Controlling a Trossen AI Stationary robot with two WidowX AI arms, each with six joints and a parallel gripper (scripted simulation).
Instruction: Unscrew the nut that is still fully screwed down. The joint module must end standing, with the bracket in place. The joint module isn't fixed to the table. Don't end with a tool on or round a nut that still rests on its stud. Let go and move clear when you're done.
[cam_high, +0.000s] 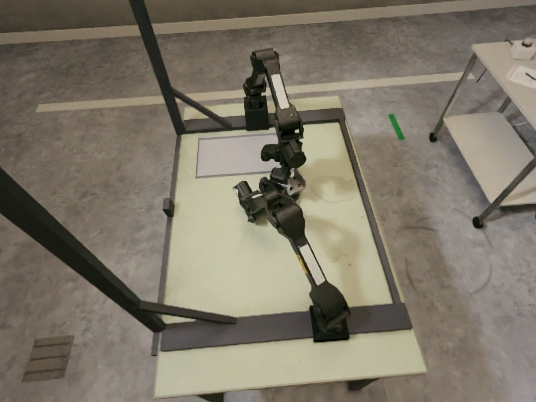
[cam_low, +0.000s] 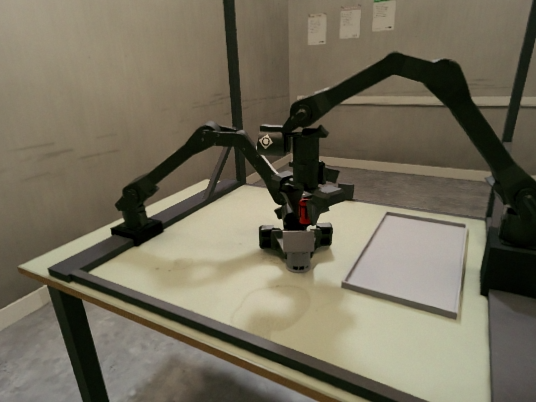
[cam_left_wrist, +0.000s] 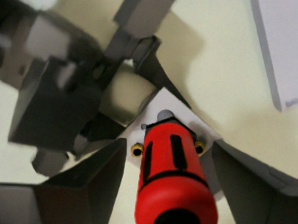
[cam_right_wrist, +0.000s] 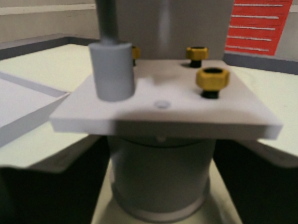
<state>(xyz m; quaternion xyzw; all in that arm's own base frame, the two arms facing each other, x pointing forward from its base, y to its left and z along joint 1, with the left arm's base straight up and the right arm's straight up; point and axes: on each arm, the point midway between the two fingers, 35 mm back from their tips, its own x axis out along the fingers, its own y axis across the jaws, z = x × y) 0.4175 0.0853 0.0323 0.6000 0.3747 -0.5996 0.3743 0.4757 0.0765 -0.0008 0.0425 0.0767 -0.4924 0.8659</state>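
Observation:
Now: left hand 3 cm above the red-handled nut driver. Round my left hand: nut: 1 cm ahead, 3 cm to the right, 7 cm below; then pale bracket: 2 cm ahead, 1 cm to the right, 7 cm below; then grey joint module: 2 cm ahead, 1 cm to the right, 11 cm below.
The grey joint module lies 2 cm ahead of my right hand and 1 cm to the left of it. Round my right hand: nut 1 cm ahead, 1 cm to the right, 4 cm above; then pale bracket 3 cm ahead, 1 cm to the left, 4 cm above; then red-handled nut driver 2 cm to the left, 8 cm above.

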